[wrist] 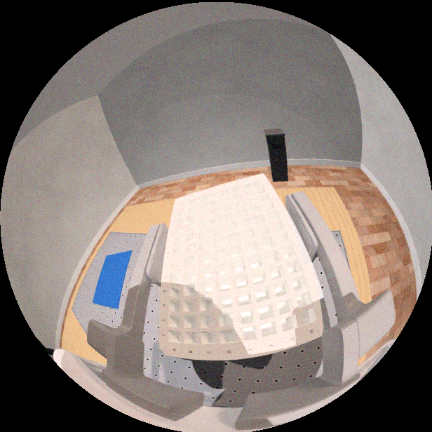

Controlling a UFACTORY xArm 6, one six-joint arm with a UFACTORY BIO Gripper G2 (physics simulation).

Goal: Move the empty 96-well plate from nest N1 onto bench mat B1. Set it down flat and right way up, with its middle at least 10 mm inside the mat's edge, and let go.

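The white 96-well plate [230, 260] fills the middle of the wrist view, wells facing up and the row letters along its near edge. My gripper [232, 245] is shut on it, one finger along each long side. The plate is held raised above the perforated board. A blue mat [114, 281], which looks like bench mat B1, lies on the board at the left, beyond the left finger and apart from the plate. Part of a dark shape [209, 374], perhaps the nest or a shadow, shows below the plate's near edge.
The grey perforated board [92, 272] lies on a light wooden table [150, 212]. A black upright post or box [278, 157] stands at the back near the wall. Parquet floor [375, 225] shows at the right, and grey walls [220, 90] stand behind.
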